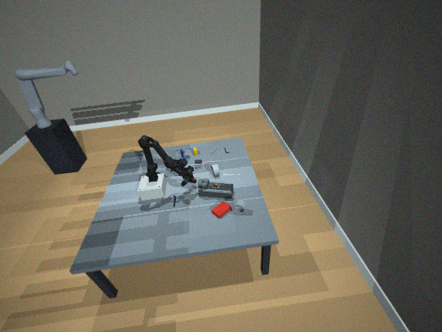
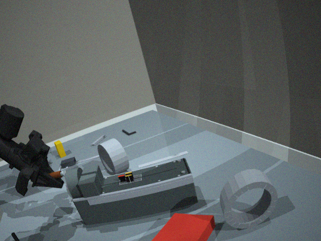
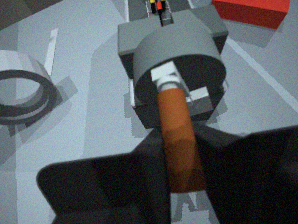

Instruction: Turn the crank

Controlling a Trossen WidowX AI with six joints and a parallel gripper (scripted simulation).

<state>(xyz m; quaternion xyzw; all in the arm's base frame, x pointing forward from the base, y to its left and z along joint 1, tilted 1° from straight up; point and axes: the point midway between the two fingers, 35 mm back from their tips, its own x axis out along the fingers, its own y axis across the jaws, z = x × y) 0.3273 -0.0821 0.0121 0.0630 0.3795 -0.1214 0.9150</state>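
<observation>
Right now my gripper tip is 14 cm short of the red pointer, 5 cm to the left of it and 1 cm above it. Round my gripper tip: brown handle: 2 cm behind, 3 cm above; then yellow block: 2 cm behind, 54 cm to the left, 6 cm below; then blue clamp: 14 cm behind, 49 cm to the left, 4 cm below.
</observation>
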